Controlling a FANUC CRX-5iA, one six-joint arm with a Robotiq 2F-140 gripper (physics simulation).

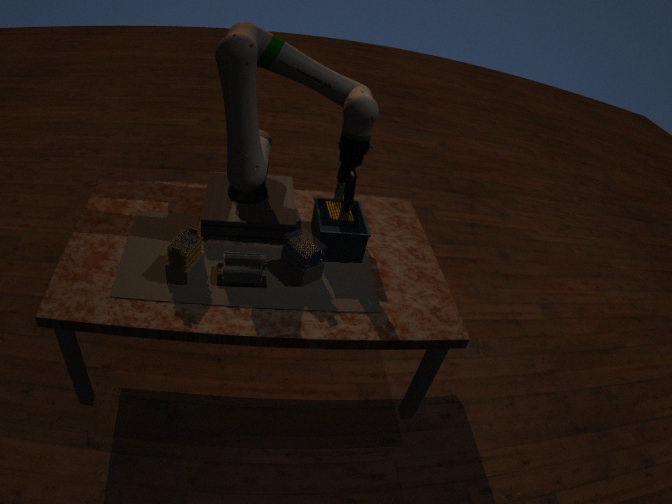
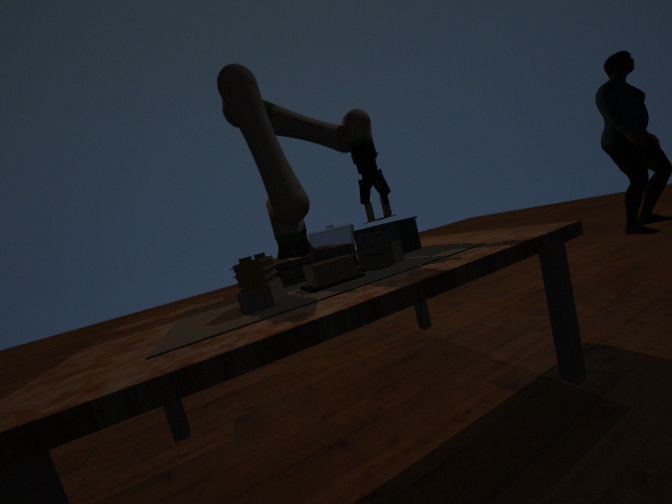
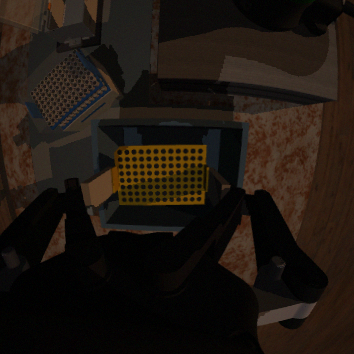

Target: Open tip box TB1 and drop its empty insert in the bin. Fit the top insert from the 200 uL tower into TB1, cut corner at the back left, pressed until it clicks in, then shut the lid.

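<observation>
My gripper (image 1: 347,205) (image 2: 378,214) (image 3: 159,178) is shut on the yellow empty insert (image 1: 337,210) (image 3: 161,174), a flat plate full of holes, gripped by its two short ends. It holds the insert level within the mouth of the blue bin (image 1: 343,242) (image 2: 410,232) (image 3: 168,123) at the back right of the mat. Tip box TB1 (image 1: 241,269) (image 2: 330,269) stands mid-mat with its lid (image 2: 332,236) up. A yellow tower of inserts (image 1: 185,249) (image 2: 257,272) stands at the left. A blue tower (image 1: 305,252) (image 3: 65,89) stands beside the bin.
The arm's raised base block (image 1: 246,214) (image 3: 246,70) sits behind the mat, left of the bin. The mottled table (image 1: 423,303) ends just right of the bin. A person (image 2: 629,141) stands on the floor beyond the table's far end.
</observation>
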